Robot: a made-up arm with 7 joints.
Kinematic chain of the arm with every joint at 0, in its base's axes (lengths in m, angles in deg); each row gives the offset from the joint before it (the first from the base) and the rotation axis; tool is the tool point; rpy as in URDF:
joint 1: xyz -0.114 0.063 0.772 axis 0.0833 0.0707 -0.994
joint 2: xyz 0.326 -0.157 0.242 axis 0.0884 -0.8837 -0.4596
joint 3: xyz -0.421 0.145 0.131 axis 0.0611 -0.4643 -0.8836
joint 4: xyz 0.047 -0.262 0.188 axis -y
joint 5: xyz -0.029 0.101 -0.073 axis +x
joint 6: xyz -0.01 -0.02 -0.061 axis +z
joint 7: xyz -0.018 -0.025 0 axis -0.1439 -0.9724 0.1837
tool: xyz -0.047 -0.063 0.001 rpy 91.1 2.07 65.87
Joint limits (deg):
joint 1: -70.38..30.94
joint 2: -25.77..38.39
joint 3: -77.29..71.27
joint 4: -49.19..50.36
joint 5: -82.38..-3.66
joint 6: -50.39..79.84
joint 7: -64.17..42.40
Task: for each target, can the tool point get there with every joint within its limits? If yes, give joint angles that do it. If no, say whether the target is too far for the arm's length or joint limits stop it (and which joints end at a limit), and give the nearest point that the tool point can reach.
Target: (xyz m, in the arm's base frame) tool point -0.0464 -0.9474 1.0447
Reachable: no: joint limits stop it (at a limit: joint 1, joint 4, joint 7) | nearest point -0.1943 -0.3722 1.1217 | short by 0.599 m
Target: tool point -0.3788 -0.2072 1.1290
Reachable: yes | joints -20.62 15.54 18.21 -26.35 -23.80 -6.96 -9.89
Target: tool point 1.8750 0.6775 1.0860
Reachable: no: too far | nearest point 0.2159 0.1430 1.3147 | short by 1.758 m
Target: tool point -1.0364 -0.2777 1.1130
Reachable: no: joint limits stop it (at a limit: joint 3, joint 4, joint 7) | nearest point -0.5674 -0.1110 1.0965 | short by 0.498 m
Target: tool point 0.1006 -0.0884 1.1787
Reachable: yes | joints 22.10 -8.98 -65.77 34.97 -22.13 66.16 -41.05
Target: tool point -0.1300 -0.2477 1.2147
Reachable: yes | joints -35.67 2.98 8.38 19.61 -29.89 -2.80 -12.23
